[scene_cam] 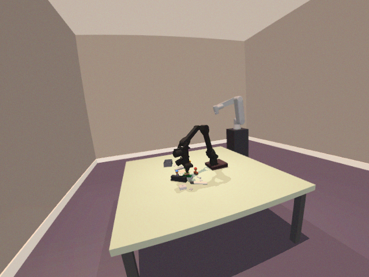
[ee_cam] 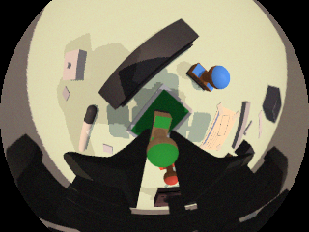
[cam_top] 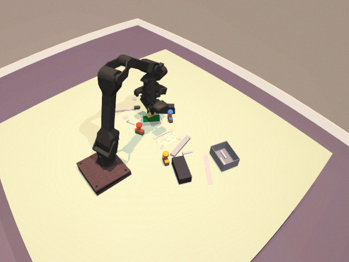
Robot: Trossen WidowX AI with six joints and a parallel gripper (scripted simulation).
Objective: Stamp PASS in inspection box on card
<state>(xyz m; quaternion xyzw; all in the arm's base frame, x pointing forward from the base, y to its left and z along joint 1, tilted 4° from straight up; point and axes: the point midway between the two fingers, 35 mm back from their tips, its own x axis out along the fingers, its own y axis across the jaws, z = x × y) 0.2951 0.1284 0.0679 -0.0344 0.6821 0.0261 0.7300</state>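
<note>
The green ink pad lies 4 cm below my gripper tip. Round my gripper tip: blue-knobbed stamp 8 cm ahead, 5 cm to the right, 3 cm below; then long dark block 8 cm ahead, 3 cm to the left, 3 cm below; then green-knobbed PASS stamp right at my gripper tip.
</note>
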